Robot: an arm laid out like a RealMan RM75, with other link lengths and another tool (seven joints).
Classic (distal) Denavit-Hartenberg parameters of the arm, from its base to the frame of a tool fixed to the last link. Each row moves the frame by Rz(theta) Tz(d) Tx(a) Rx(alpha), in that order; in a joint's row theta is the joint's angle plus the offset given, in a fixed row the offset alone. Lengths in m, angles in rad.
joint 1: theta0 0, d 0.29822, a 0, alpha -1.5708
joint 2: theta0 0, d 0, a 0, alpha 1.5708
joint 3: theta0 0, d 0.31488, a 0, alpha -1.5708
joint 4: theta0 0, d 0, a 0, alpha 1.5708
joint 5: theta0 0, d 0.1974, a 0, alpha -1.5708
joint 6: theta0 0, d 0, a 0, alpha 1.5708
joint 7: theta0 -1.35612, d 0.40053, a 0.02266, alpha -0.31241
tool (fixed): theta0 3.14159, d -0.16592, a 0, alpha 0
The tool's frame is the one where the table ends.
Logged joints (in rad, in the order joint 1, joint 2, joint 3, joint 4, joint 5, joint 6, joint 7), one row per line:
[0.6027, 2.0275, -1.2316, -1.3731, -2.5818, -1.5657, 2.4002]
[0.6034, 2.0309, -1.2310, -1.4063, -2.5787, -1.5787, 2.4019]
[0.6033, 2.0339, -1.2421, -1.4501, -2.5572, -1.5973, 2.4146]
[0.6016, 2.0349, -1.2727, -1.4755, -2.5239, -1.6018, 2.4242]
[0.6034, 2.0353, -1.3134, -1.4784, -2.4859, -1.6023, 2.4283]
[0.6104, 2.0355, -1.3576, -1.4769, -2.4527, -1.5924, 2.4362]
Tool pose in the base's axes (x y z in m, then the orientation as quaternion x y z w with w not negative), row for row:
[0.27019, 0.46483, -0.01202, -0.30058, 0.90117, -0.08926, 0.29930]
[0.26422, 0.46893, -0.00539, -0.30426, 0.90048, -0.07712, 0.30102]
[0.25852, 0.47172, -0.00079, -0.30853, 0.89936, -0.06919, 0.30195]
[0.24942, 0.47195, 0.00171, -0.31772, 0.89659, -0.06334, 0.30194]
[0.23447, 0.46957, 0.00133, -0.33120, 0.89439, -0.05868, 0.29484]
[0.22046, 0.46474, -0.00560, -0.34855, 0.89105, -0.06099, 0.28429]
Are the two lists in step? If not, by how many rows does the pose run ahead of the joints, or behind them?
The pose runs 2 rows behind the joints: the pose in row i belongs to the joints in row i - 2.
